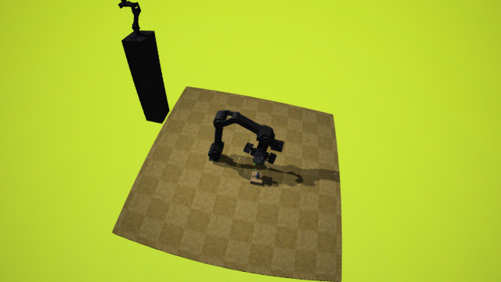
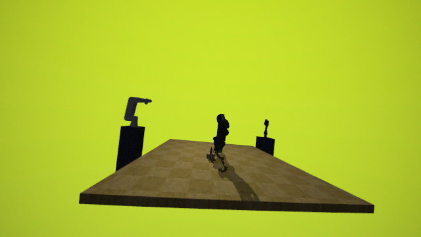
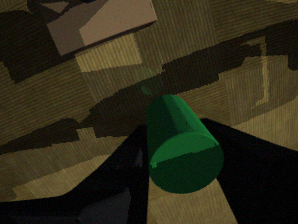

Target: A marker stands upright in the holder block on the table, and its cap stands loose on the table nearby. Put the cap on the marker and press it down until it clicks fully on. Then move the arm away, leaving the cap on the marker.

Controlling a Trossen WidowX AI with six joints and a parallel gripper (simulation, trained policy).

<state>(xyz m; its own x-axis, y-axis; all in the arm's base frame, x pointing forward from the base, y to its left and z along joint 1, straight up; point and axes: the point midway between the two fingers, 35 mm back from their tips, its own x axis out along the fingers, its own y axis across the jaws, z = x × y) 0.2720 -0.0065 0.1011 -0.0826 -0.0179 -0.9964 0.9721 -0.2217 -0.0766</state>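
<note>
My gripper tip is now 9 cm to the left of the holder block, 5 cm above it and 2 cm short of it. Also, from my gripper tip: green cap 1 cm above.
</note>
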